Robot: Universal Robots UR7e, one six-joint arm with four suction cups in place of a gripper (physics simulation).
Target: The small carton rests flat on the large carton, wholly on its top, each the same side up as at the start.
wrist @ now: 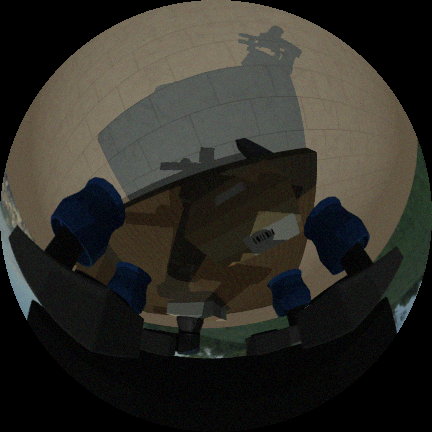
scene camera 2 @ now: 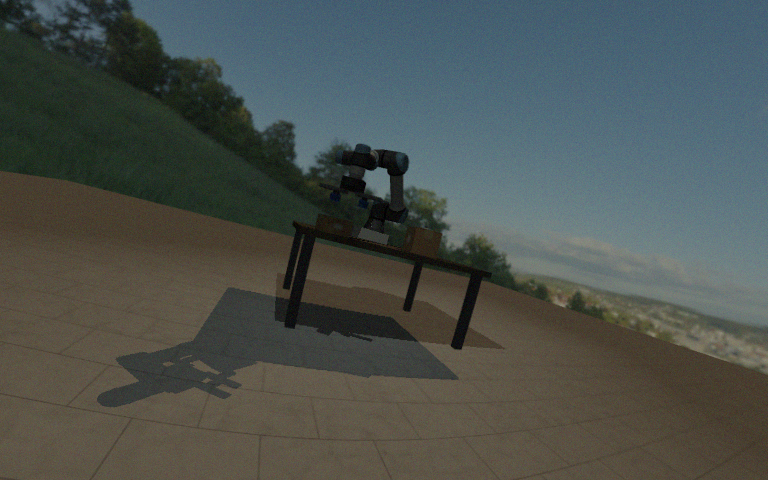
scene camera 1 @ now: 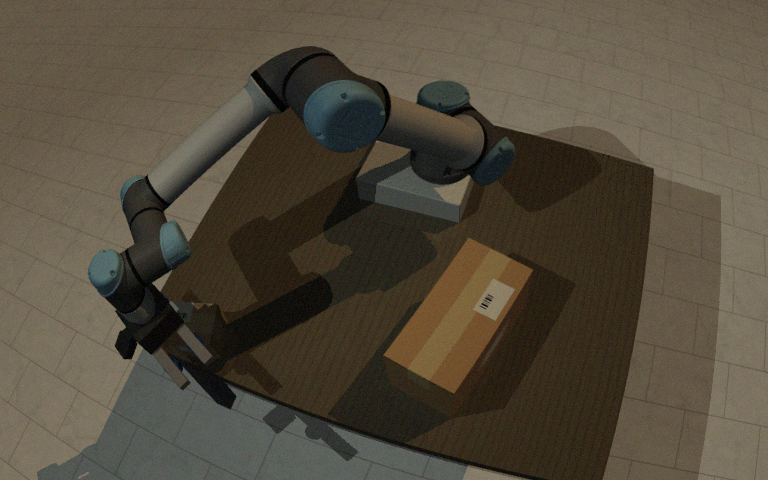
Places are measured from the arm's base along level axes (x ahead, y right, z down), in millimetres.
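Pixels of known places: hand at its tool point: point(wrist: 214, 258) point(scene camera 2: 348, 204); arm's base at its link origin: point(wrist: 189, 317) point(scene camera 2: 373, 231) point(scene camera 1: 441, 161).
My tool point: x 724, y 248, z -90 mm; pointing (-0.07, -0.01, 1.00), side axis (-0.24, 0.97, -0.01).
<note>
For each thing: its middle in the pictures, then the offset to it from my tool point.
- large carton at the middle of its body: point(scene camera 1: 461, 329) point(wrist: 108, 289) point(scene camera 2: 420, 241) dx -336, dy -490, dz +80 mm
- small carton at the middle of its body: point(wrist: 245, 216) point(scene camera 1: 190, 329) point(scene camera 2: 333, 225) dx -64, dy +41, dz +116 mm
The large carton point(scene camera 1: 461, 316) point(scene camera 2: 423, 241), orange-brown with a tape band and white barcode label on top, rests on the table's right part in scene camera 1. The small carton point(scene camera 1: 210, 329) point(scene camera 2: 334, 225) point(wrist: 215, 237) sits on the table near its left front corner, dark in shadow, with a barcode label up; the arm's tool hides part of it in scene camera 1. My gripper point(scene camera 1: 184, 353) point(scene camera 2: 348, 199) point(wrist: 212, 258), with four blue suction cups, hangs above the small carton, with a gap visible in scene camera 2. It is open and holds nothing.
The wooden table point(scene camera 1: 600, 226) point(scene camera 2: 390, 253) point(wrist: 145, 242) carries both cartons and the arm's pale base block point(scene camera 1: 419, 204) point(scene camera 2: 373, 236) point(wrist: 186, 308), behind and between them. The arm's upper links arch over the table's left side. The table edge lies close to the small carton.
</note>
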